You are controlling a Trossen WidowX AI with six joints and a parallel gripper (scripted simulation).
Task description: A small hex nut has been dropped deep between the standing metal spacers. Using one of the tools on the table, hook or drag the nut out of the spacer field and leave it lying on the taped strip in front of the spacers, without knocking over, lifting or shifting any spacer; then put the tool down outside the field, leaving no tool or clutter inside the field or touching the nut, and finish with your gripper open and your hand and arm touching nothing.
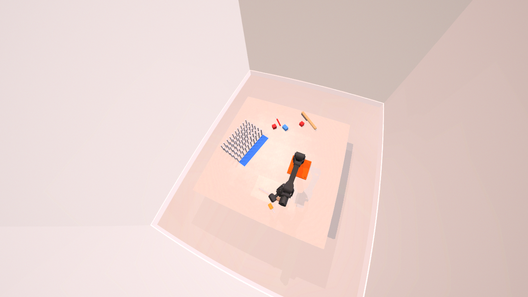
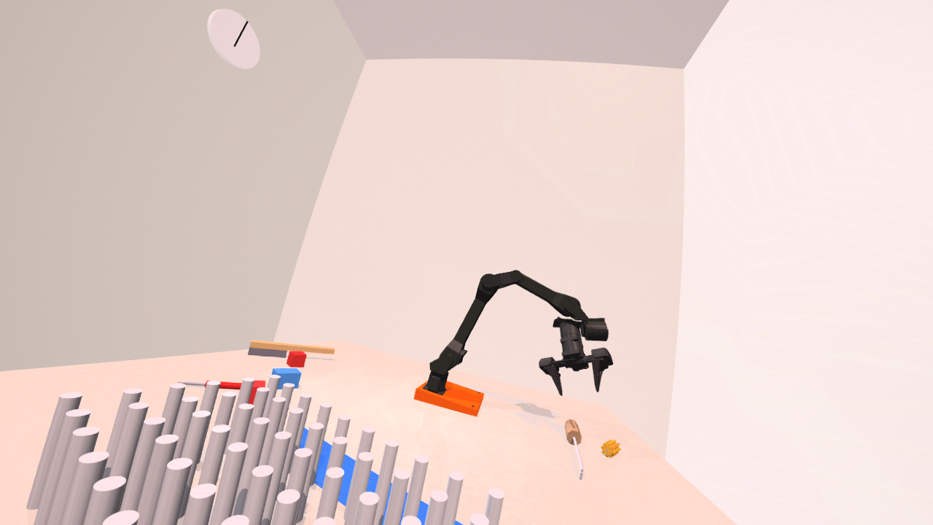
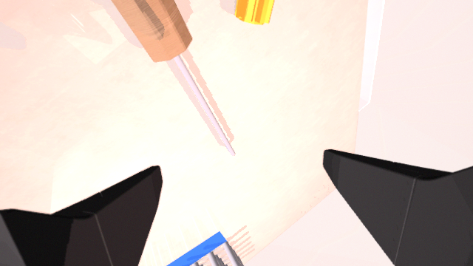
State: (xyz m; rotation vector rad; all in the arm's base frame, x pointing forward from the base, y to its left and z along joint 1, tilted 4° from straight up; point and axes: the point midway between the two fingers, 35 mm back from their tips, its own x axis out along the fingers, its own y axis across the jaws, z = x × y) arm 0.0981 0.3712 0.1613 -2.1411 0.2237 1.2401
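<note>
Right now the orange toothed piece is 2 cm behind my gripper tip, 11 cm to the left of it and 12 cm below it. Round my gripper tip: blue block (10 cm ahead, 73 cm to the right, 11 cm below); then blue taped strip (34 cm ahead, 38 cm to the right, 13 cm below); then hook tool (4 cm ahead, 12 cm below).
</note>
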